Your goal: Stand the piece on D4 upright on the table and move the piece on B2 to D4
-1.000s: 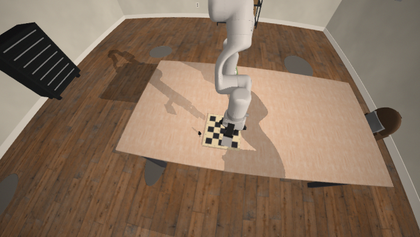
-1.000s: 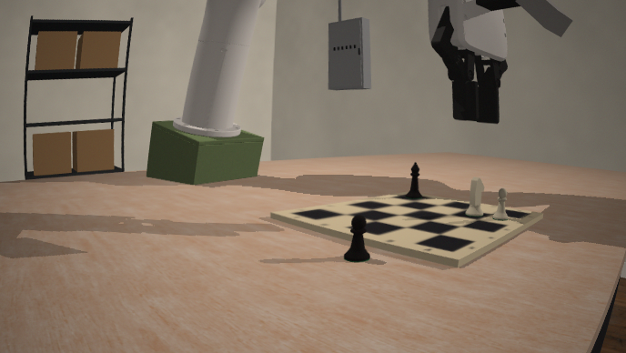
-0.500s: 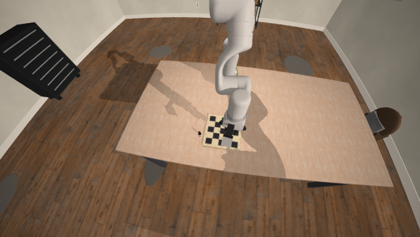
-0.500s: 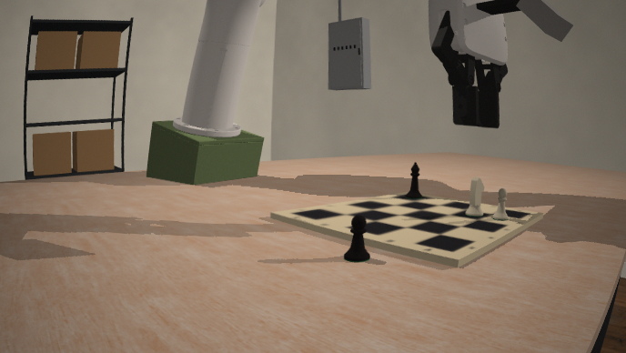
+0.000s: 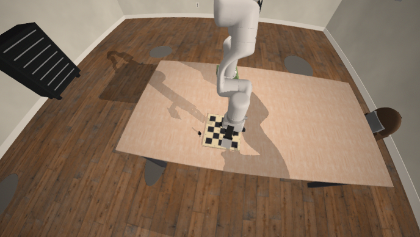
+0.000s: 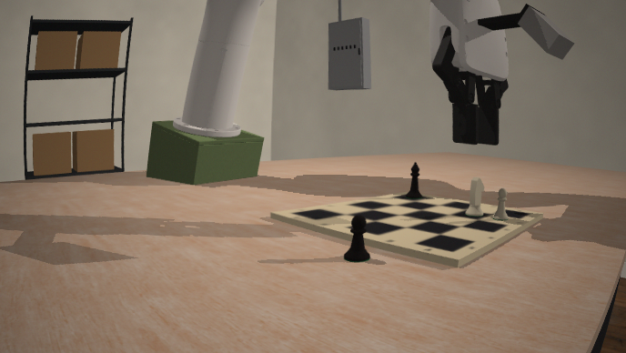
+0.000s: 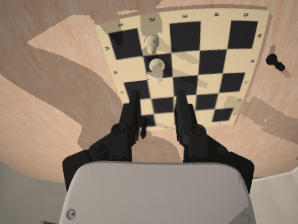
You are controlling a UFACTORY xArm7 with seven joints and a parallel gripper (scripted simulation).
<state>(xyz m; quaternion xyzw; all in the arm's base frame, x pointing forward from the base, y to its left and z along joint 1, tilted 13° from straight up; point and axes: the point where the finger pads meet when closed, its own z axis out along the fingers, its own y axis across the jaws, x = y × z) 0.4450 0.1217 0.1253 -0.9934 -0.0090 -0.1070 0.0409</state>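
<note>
My hand is 80 mm above the white knight. Also, from my hand: chessboard 100 mm below, 50 mm to the right, 30 mm behind; then white pawn 80 mm below, 40 mm ahead, 10 mm to the left; then black bishop 120 mm behind, 70 mm below, 20 mm to the left.
</note>
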